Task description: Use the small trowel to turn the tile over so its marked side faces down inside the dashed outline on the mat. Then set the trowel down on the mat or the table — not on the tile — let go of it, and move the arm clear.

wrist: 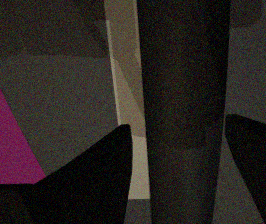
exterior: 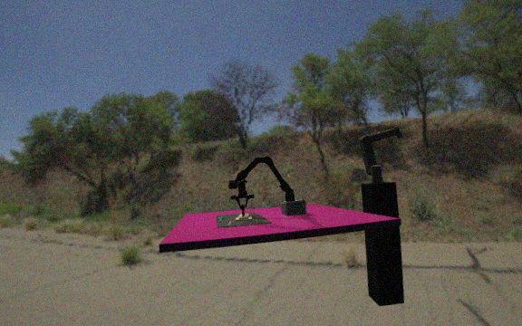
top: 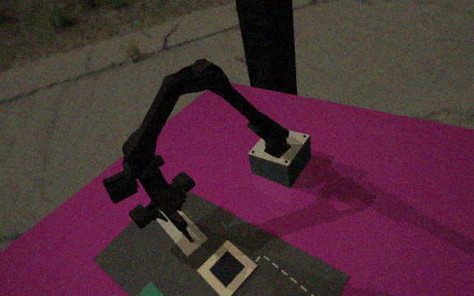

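The dark trowel is 30 mm below my gripper tip and 20 mm to the left of it. From my gripper tip the other things lie so: dark grey mat (160 mm to the left, 80 mm below, 20 mm ahead); then tile (210 mm to the left, 60 mm below, 10 mm behind); then teal patch (160 mm to the left, 160 mm ahead, 60 mm below).
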